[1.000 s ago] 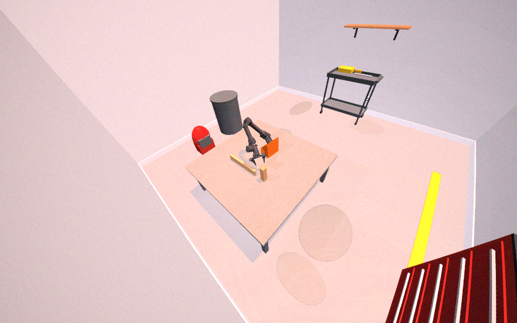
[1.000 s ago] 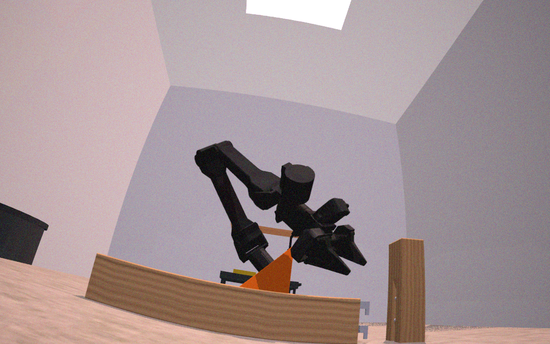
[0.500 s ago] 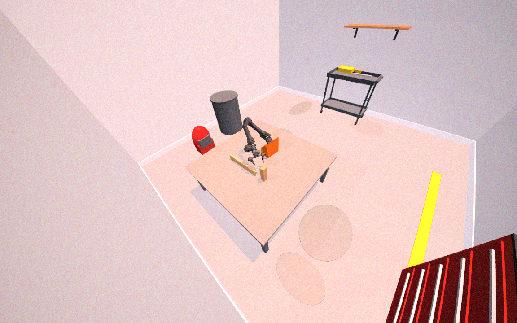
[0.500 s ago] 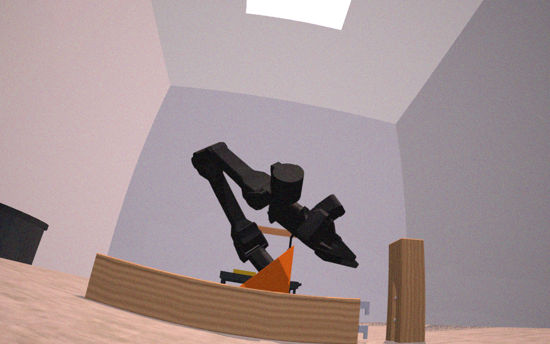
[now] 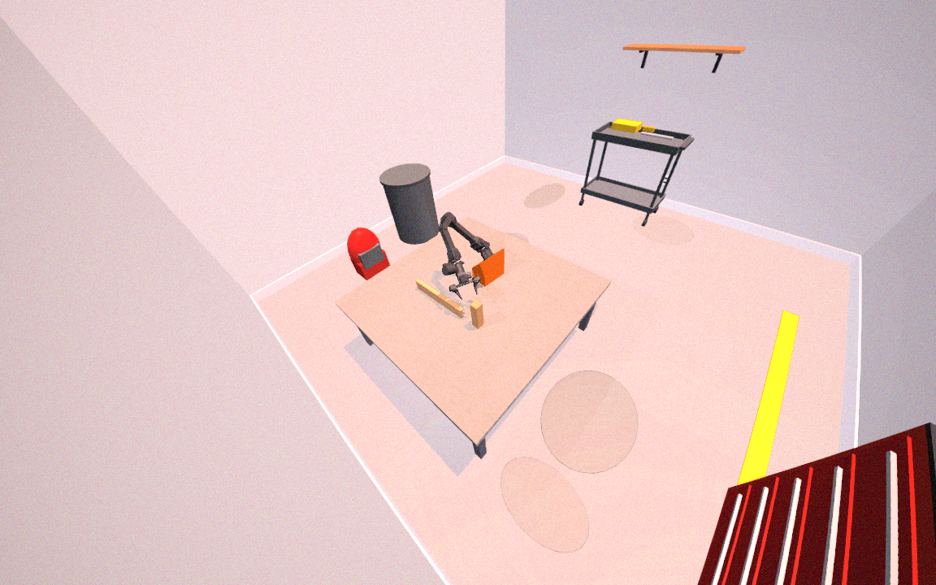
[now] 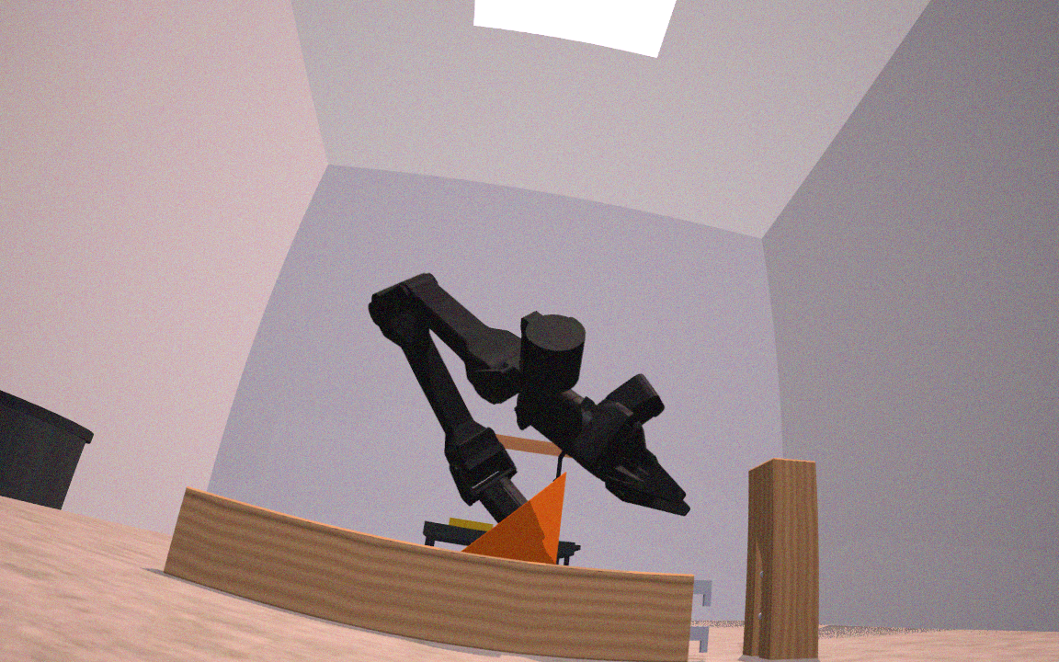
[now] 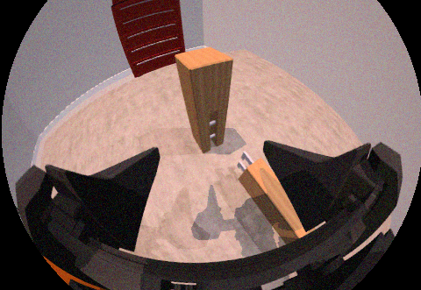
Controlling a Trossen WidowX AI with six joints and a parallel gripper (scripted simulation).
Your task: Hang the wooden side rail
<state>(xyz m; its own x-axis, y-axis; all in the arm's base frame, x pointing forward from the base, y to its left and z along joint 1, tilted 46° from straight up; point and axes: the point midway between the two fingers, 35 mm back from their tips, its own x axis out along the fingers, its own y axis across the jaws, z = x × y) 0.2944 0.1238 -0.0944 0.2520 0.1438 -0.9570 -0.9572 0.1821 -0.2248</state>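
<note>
Now: the headboard post 20 mm ahead of my gripper tip, 90 mm to the left of it and 50 mm below it.
</note>
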